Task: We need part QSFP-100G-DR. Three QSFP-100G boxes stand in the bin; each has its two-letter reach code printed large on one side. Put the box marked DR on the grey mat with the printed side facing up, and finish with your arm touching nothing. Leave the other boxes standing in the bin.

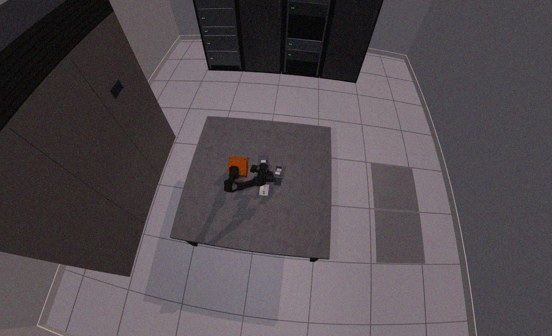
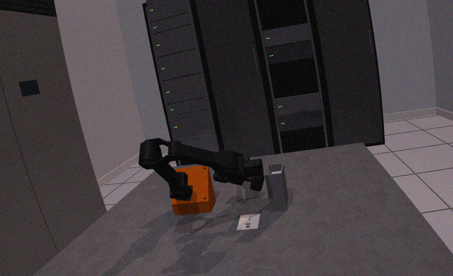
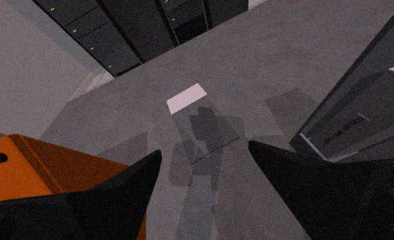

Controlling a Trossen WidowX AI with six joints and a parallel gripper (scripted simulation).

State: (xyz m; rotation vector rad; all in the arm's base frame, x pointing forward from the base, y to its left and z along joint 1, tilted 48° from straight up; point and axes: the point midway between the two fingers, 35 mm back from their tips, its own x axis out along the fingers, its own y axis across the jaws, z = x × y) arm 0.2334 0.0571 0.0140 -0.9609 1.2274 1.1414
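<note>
The white box lies 50 mm to the left of my gripper tip and 30 mm below it. The rest, counted from my gripper tip: grey mat (10 mm behind, 100 mm to the left, 90 mm below).
</note>
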